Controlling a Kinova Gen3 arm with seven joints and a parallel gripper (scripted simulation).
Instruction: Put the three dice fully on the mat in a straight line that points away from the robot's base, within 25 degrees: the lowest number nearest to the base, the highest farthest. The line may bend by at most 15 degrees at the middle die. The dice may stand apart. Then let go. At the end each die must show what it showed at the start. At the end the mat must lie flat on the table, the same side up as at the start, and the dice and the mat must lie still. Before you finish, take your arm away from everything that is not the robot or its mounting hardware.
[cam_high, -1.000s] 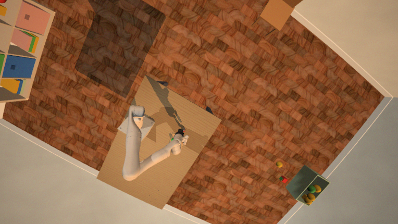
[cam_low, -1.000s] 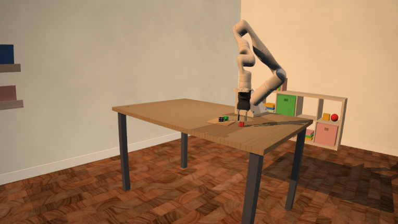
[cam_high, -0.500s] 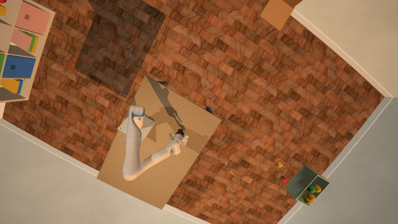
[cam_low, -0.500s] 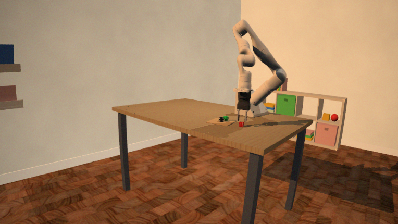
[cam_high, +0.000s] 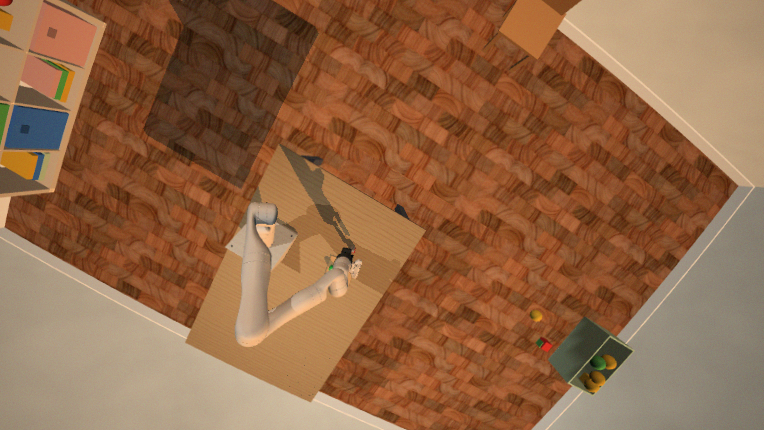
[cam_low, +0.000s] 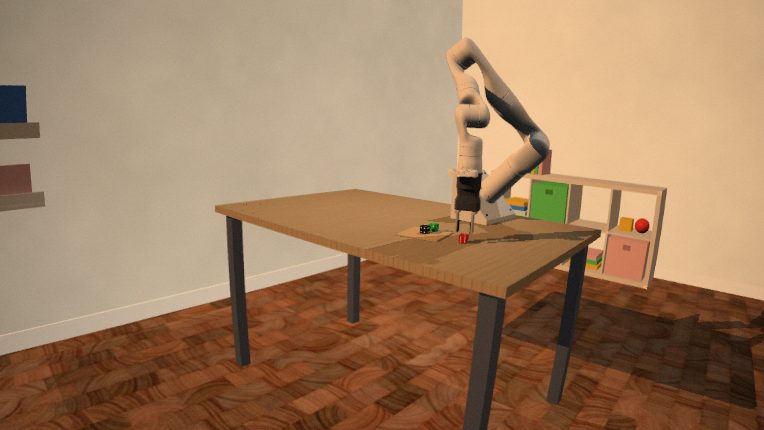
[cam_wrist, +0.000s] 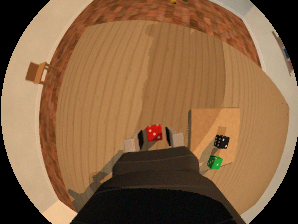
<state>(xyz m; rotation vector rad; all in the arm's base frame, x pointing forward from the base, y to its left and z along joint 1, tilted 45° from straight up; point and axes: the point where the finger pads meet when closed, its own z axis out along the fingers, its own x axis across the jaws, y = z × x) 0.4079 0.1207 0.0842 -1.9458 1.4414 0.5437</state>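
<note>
Now: hand 4 cm above the red die. Round my hand: black die (14 cm to the right, 3 cm below); green die (5 cm behind, 14 cm to the right, 3 cm below); tan mat (14 cm to the right, 5 cm below).
</note>
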